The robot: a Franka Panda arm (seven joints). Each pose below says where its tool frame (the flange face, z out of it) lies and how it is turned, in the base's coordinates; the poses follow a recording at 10 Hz.
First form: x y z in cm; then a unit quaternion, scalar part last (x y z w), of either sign.
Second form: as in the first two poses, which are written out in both.
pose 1, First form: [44.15 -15.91 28.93 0.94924 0.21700 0.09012 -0.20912]
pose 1, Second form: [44.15 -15.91 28.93 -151.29 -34.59 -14.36]
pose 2, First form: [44.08 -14.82 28.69 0.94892 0.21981 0.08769 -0.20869]
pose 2, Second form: [44.08 -14.82 28.69 -151.28 -35.04 -13.98]
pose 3, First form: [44.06 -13.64 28.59 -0.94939 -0.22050 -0.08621 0.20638]
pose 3, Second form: [44.06 -13.64 28.59 -151.54 -35.20 -13.76]
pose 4, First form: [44.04 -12.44 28.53 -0.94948 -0.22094 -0.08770 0.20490]
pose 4, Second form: [44.04 -12.44 28.53 -151.67 -35.29 -14.01]
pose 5, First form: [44.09 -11.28 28.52 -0.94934 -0.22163 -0.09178 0.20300]
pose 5, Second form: [44.09 -11.28 28.52 -151.80 -35.44 -14.68]
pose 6, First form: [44.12 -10.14 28.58 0.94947 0.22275 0.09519 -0.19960]
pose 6, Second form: [44.12 -10.14 28.58 -152.10 -35.68 -15.25]
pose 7, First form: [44.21 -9.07 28.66 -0.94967 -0.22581 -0.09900 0.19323]
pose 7, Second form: [44.21 -9.07 28.66 -152.66 -36.30 -15.91]
